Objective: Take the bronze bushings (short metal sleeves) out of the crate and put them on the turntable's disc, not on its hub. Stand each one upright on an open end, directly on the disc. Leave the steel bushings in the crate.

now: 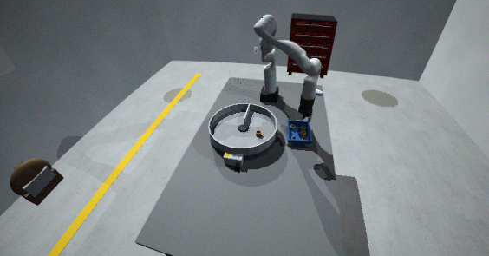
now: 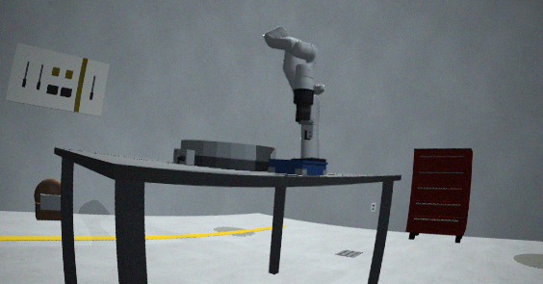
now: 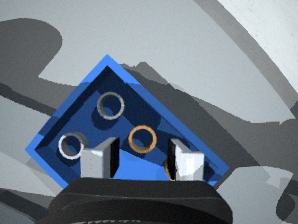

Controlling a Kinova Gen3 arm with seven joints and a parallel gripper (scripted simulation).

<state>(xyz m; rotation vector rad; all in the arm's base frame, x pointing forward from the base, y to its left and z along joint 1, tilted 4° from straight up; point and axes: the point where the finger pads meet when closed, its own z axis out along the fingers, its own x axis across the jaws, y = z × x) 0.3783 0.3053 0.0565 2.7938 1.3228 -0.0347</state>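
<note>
Now: hand 120 mm above the blue crate, 30 mm to the left of it and 10 mm short of it. Also, from my hand: turntable: 370 mm to the right, 100 mm below, 90 mm ahead.
</note>
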